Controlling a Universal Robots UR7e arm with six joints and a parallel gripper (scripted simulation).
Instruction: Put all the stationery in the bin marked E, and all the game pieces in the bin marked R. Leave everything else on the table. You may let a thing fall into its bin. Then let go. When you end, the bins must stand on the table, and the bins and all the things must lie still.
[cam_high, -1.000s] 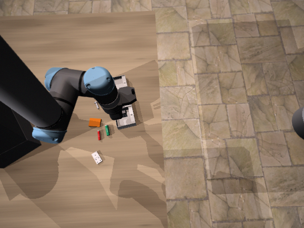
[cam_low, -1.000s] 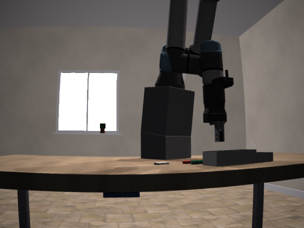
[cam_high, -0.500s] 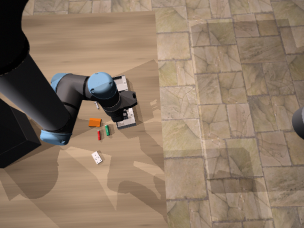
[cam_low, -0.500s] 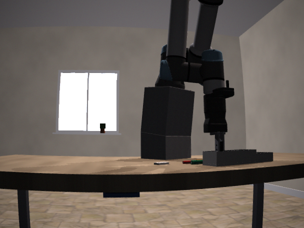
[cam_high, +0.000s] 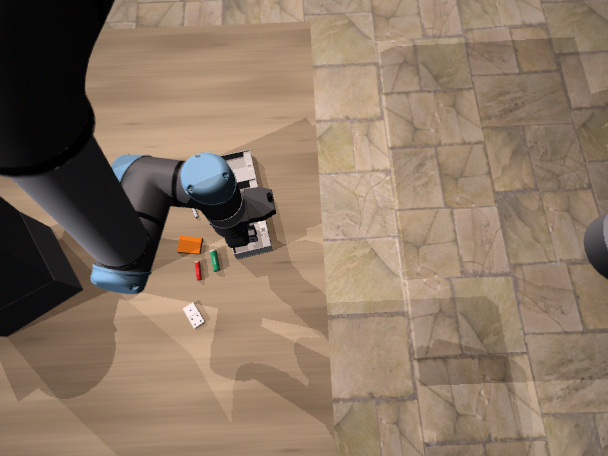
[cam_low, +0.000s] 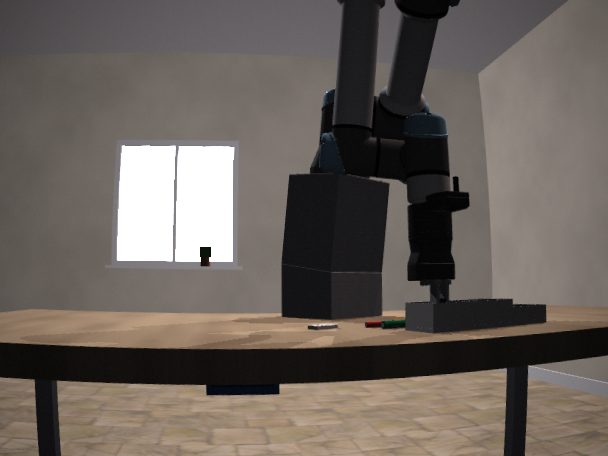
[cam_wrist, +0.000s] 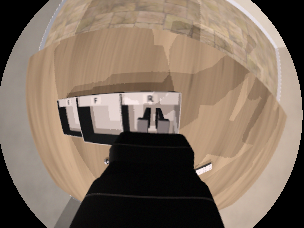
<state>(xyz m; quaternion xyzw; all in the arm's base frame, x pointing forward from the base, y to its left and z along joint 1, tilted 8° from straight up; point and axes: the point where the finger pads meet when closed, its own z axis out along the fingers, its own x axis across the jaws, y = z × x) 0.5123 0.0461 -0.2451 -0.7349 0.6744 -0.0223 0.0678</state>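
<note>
Now: the tray 2 cm behind my hand, 9 cm to the left of it and 1 cm below it. The rest, counted from my hand: green marker 9 cm behind, 4 cm to the right, 3 cm below; then nut 9 cm behind, 7 cm to the left, 3 cm below; then red marker 13 cm behind, 6 cm to the right, 3 cm below.
</note>
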